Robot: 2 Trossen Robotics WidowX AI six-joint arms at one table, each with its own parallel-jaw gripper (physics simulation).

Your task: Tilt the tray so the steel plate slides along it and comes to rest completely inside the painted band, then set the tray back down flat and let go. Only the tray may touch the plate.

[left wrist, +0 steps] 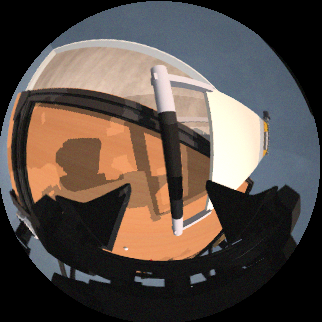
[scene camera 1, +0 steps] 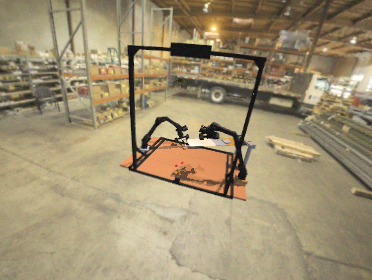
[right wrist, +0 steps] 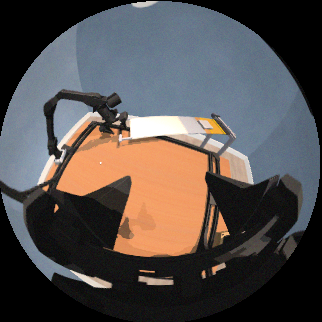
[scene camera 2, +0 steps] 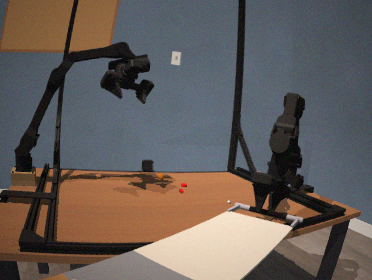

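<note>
The long tray (scene camera 1: 200,143) (scene camera 2: 220,242) (left wrist: 232,135) (right wrist: 155,127) has a cream stretch, a grey stretch and an orange stretch. The steel plate (right wrist: 204,124) lies on it near the border of grey and orange in the right wrist view; whether it is fully inside one colour is too small to tell. My left gripper (scene camera 1: 184,140) (scene camera 2: 265,208) (left wrist: 168,186) is open, its fingers on either side of the dark handle bar (left wrist: 171,150) at the tray's cream end. My right gripper (scene camera 1: 203,132) (scene camera 2: 132,98) (right wrist: 169,177) is open, raised above the table, away from the tray.
Grey posts (right wrist: 227,145) stand under the tray's orange end. A black frame (scene camera 1: 132,110) (scene camera 2: 240,75) surrounds the wooden table (scene camera 1: 200,162) (scene camera 2: 100,215). Small red pieces (scene camera 2: 183,185) and an orange one (scene camera 2: 160,176) lie on the table.
</note>
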